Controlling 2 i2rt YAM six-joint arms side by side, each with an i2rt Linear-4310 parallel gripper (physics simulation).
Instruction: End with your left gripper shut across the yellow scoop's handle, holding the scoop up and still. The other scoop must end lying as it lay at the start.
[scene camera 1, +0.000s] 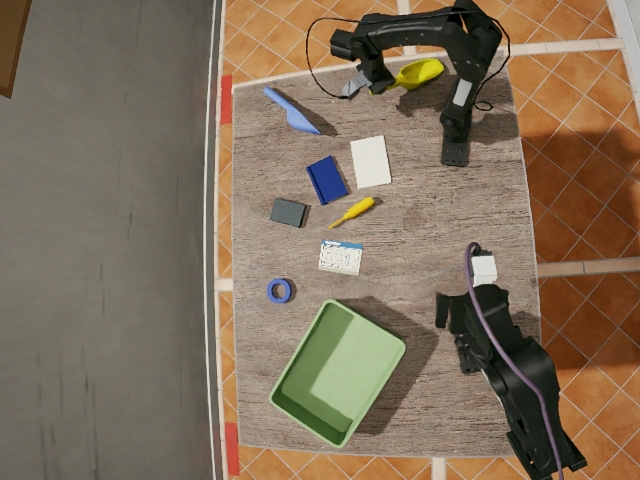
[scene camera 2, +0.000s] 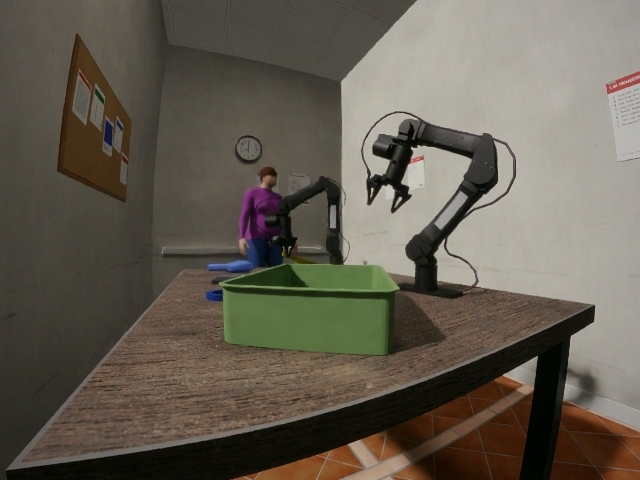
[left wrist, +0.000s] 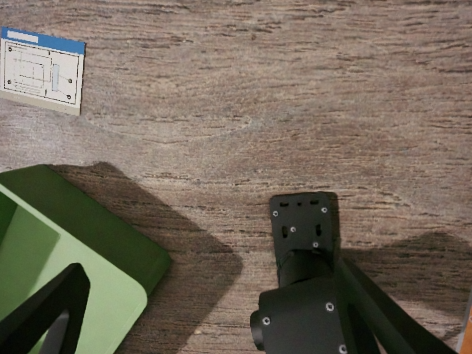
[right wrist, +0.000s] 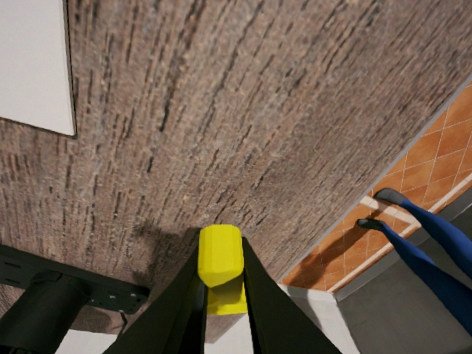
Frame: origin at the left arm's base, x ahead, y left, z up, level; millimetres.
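Where they show: left gripper, fingertip midpoint: (scene camera 1: 458, 292) (scene camera 2: 380, 209) (left wrist: 212, 270); right gripper, fingertip midpoint: (scene camera 1: 379, 90) (scene camera 2: 286, 257) (right wrist: 223, 246); left arm's base, link origin: (scene camera 1: 467, 336) (scene camera 2: 425, 291) (left wrist: 304, 267); right arm's base, link origin: (scene camera 1: 455, 133) (right wrist: 69, 279).
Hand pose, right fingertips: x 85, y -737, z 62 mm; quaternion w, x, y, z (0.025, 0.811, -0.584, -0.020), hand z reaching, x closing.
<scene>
Each offset is from my right fingertips to the centre of the thing.
The yellow scoop {85 mm back, 27 mm right, 33 mm down} (scene camera 1: 421, 73) (scene camera 2: 302, 259) (right wrist: 221, 250) is at the top edge of the table in scene camera 1, its bowl pointing right. My right gripper (scene camera 1: 378, 87) (scene camera 2: 289, 249) (right wrist: 223, 246) is shut on its handle, with a finger on each side in the right wrist view. Whether the scoop touches the table is hard to tell. The blue scoop {287 mm ahead, 36 mm right, 40 mm down} (scene camera 1: 295, 116) (scene camera 2: 230, 266) lies at the table's upper left in scene camera 1. My left gripper (scene camera 2: 381, 206) (left wrist: 211, 270) is open and empty, high above the table, far from both scoops; its fingers are hidden in scene camera 1.
A green bin {287 mm ahead, 760 mm left, 20 mm down} (scene camera 1: 338, 372) (scene camera 2: 310, 320) stands at the lower part of the table. Between it and the scoops lie a white pad {75 mm ahead, 187 mm left, 59 mm down} (scene camera 1: 371, 161), a dark blue book {216 mm ahead, 212 mm left, 56 mm down} (scene camera 1: 326, 179), a dark grey block {353 mm ahead, 281 mm left, 54 mm down} (scene camera 1: 288, 212), a yellow screwdriver {166 mm ahead, 331 mm left, 48 mm down} (scene camera 1: 356, 209), a printed box {223 mm ahead, 446 mm left, 61 mm down} (scene camera 1: 340, 257) and a blue ring {423 mm ahead, 509 mm left, 55 mm down} (scene camera 1: 270, 290).
</scene>
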